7 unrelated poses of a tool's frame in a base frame.
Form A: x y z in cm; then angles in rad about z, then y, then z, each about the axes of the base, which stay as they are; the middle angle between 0 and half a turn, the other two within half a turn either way.
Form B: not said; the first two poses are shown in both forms.
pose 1, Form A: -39.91 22.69 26.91 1.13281 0.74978 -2.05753
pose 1, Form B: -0.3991 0.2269 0.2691 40.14 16.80 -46.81
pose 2, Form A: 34.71 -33.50 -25.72 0.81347 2.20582 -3.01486
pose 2, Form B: 0.3471 -0.3350 -0.2572 135.40 33.58 -53.46
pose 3, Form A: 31.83 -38.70 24.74 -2.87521 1.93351 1.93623
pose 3, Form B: 0.3183 -0.3870 0.2474 -145.25 -64.42 73.38
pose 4, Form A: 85.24 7.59 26.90 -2.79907 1.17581 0.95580
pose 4, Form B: 0.8524 0.0759 0.2690 -38.86 -60.39 -82.42
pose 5, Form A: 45.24 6.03 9.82 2.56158 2.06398 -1.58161
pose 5, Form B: 0.4524 0.0603 0.0982 134.44 -47.46 -36.47
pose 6, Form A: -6.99 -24.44 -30.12 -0.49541 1.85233 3.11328
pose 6, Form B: -0.0699 -0.2444 -0.3012 -121.32 57.69 61.17
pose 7, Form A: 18.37 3.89 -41.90 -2.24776 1.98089 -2.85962
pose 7, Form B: 0.1837 0.0389 -0.4190 -119.15 -35.06 123.92
